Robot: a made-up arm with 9 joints. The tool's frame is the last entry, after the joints. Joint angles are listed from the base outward.
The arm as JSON. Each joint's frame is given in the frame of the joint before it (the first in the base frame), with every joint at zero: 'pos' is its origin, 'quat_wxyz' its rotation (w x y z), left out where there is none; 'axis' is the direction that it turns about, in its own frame. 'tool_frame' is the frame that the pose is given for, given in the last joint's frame.
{
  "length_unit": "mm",
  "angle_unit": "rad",
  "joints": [
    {
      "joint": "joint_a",
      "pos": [
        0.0,
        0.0,
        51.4
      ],
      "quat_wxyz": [
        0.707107,
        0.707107,
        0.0,
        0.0
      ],
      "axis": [
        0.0,
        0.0,
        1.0
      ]
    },
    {
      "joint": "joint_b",
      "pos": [
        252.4,
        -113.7,
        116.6
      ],
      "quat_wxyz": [
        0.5,
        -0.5,
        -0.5,
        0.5
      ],
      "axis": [
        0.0,
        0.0,
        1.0
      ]
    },
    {
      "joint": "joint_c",
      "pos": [
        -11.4,
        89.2,
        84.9
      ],
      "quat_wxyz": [
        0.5,
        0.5,
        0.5,
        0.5
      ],
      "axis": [
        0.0,
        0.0,
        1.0
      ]
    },
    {
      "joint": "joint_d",
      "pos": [
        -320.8,
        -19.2,
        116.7
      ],
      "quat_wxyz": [
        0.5,
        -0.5,
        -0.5,
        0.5
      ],
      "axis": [
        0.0,
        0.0,
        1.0
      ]
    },
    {
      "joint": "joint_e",
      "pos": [
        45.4,
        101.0,
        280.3
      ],
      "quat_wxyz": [
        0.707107,
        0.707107,
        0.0,
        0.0
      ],
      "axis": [
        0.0,
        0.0,
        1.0
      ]
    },
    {
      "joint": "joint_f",
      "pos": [
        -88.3,
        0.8,
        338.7
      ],
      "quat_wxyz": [
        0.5,
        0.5,
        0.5,
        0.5
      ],
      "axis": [
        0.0,
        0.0,
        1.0
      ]
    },
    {
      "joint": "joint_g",
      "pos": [
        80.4,
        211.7,
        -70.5
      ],
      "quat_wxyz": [
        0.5,
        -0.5,
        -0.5,
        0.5
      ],
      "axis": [
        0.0,
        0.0,
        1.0
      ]
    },
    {
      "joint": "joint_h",
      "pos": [
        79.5,
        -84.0,
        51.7
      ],
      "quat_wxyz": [
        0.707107,
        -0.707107,
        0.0,
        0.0
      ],
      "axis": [
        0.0,
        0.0,
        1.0
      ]
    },
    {
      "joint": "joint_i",
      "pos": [
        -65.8,
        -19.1,
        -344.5
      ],
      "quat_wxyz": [
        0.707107,
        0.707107,
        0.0,
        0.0
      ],
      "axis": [
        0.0,
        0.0,
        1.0
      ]
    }
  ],
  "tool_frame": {
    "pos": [
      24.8,
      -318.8,
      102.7
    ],
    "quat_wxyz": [
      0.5,
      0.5,
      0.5,
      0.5
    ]
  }
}
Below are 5 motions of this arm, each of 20 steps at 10 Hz.
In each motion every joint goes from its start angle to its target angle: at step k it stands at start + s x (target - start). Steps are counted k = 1, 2, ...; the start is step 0. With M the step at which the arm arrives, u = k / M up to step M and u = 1 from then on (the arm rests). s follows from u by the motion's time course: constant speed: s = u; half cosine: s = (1 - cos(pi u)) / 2; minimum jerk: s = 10 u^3 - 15 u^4 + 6 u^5.
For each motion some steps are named. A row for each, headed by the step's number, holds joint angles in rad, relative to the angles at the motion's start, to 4 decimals.
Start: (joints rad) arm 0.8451 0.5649 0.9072 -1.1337 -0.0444 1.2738 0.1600 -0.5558 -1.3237
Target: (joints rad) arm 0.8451 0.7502 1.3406 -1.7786 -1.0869 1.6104 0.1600 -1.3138 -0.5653
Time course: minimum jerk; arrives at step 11
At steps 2, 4, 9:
2: 0.0000 0.0083 0.0195 -0.0290 -0.0468 0.0151 0.0000 -0.0340 0.0341
4: 0.0000 0.0476 0.1113 -0.1656 -0.2676 0.0864 0.0000 -0.1946 0.1947
9: 0.0000 0.1770 0.4139 -0.6159 -0.9957 0.3215 0.0000 -0.7240 0.7243

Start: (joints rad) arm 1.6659 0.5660 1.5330 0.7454 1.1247 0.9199 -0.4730 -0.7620 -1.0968
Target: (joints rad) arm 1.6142 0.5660 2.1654 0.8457 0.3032 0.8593 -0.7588 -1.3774 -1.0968
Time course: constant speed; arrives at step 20
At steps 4, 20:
4: -0.0103 0.0000 0.1265 0.0201 -0.1643 -0.0121 -0.0572 -0.1231 0.0000
20: -0.0517 0.0000 0.6324 0.1003 -0.8215 -0.0606 -0.2858 -0.6154 0.0000

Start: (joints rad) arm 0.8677 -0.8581 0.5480 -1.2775 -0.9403 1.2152 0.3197 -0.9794 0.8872
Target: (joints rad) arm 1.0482 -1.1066 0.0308 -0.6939 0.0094 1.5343 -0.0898 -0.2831 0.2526
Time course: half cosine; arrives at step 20
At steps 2, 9, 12, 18, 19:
2: 0.0044 -0.0061 -0.0127 0.0143 0.0232 0.0078 -0.0100 0.0170 -0.0155
9: 0.0761 -0.1048 -0.2181 0.2462 0.4006 0.1346 -0.1727 0.2937 -0.2677
12: 0.1181 -0.1626 -0.3385 0.3820 0.6216 0.2089 -0.2680 0.4557 -0.4154
18: 0.1761 -0.2424 -0.5045 0.5693 0.9265 0.3113 -0.3995 0.6793 -0.6191
19: 0.1794 -0.2470 -0.5140 0.5800 0.9439 0.3171 -0.4070 0.6920 -0.6307

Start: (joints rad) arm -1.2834 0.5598 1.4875 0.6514 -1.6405 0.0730 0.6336 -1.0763 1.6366
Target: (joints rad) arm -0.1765 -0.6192 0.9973 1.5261 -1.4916 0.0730 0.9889 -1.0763 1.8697
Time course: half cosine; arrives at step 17
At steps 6, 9, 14, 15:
6: 0.3068 -0.3267 -0.1358 0.2424 0.0413 0.0000 0.0985 0.0000 0.0646
9: 0.6045 -0.6439 -0.2677 0.4777 0.0813 0.0000 0.1940 0.0000 0.1273
14: 1.0240 -1.0907 -0.4535 0.8092 0.1377 0.0000 0.3287 0.0000 0.2156
15: 1.0695 -1.1392 -0.4736 0.8452 0.1439 0.0000 0.3433 0.0000 0.2252

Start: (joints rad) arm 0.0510 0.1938 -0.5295 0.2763 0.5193 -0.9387 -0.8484 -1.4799 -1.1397
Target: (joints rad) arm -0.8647 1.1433 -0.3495 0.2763 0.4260 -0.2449 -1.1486 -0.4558 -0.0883
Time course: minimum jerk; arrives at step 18
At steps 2, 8, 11, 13, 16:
2: -0.0106 0.0110 0.0021 0.0000 -0.0011 0.0080 -0.0035 0.0118 0.0121
8: -0.3632 0.3767 0.0714 0.0000 -0.0370 0.2752 -0.1191 0.4062 0.4171
11: -0.6424 0.6661 0.1263 0.0000 -0.0655 0.4868 -0.2106 0.7185 0.7376
13: -0.7921 0.8214 0.1557 0.0000 -0.0807 0.6002 -0.2597 0.8859 0.9095
16: -0.9051 0.9385 0.1779 0.0000 -0.0922 0.6858 -0.2967 1.0123 1.0393

